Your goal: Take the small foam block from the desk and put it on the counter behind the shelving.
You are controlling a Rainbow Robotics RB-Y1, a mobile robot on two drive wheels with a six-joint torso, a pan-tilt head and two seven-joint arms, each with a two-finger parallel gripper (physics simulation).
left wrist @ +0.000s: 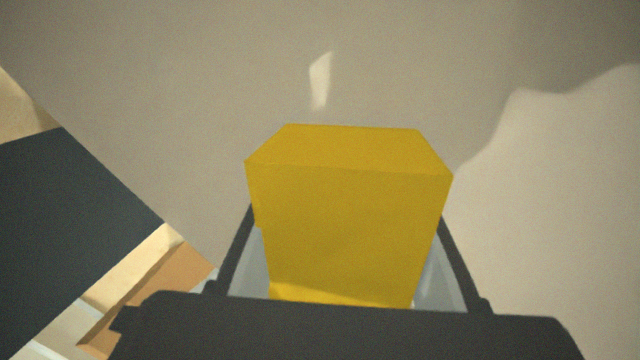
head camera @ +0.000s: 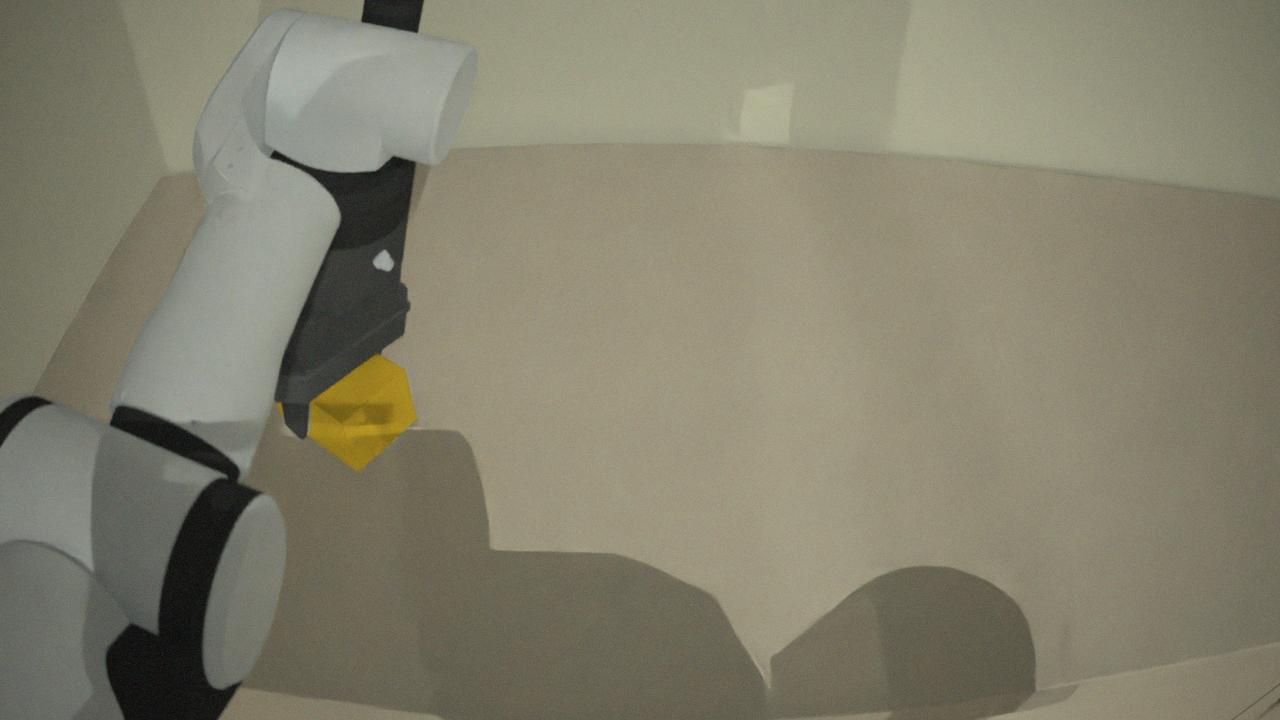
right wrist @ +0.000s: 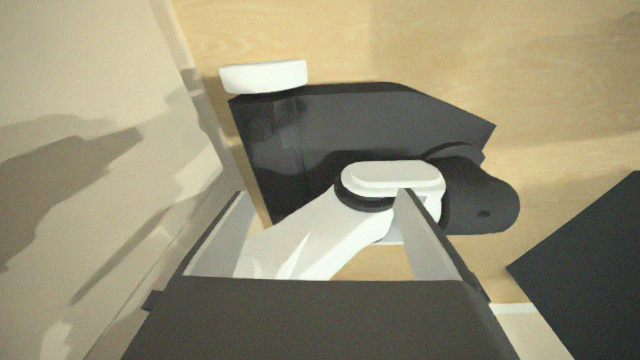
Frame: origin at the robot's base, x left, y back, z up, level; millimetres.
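Seen in the pictures: left gripper, fingertip midpoint: [left wrist: 341,189] [head camera: 330,404]; right gripper, fingertip midpoint: [right wrist: 321,199].
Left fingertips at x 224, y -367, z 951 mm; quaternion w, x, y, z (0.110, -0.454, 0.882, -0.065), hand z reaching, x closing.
Observation:
A point is followed by its place in that frame.
The yellow foam block [head camera: 362,416] {z 987, x 182, y -326 mm} [left wrist: 350,220] {z 990, x 231, y -380 mm} is held between the fingers of my left gripper [head camera: 344,394] {z 951, x 224, y -367 mm} [left wrist: 341,189] {z 951, x 224, y -367 mm}. In the head view it is at the left centre, in front of a broad beige surface [head camera: 716,358] {z 911, x -49, y -451 mm}; I cannot tell whether this is the counter. Block and surface look apart in the left wrist view, though the gap is hard to judge. My right gripper [right wrist: 321,199] {z 482, x -222, y 141 mm} is open and empty, above my own base and the wooden floor. The desk and the shelving cannot be made out with certainty.
A pale wall [head camera: 626,71] {z 990, x 20, y -768 mm} rises behind the beige surface. Large shadows fall across its lower part. The left wrist view shows a dark panel [left wrist: 65,215] {z 416, x 544, y 1484 mm} and an orange-brown piece [left wrist: 175,270] {z 224, x -205, y 1575 mm} at the left. The right wrist view shows a pale upright surface [right wrist: 75,75] {z 337, x -305, y -174 mm} and a dark panel [right wrist: 590,260] {z 183, x 570, y 1483 mm}.

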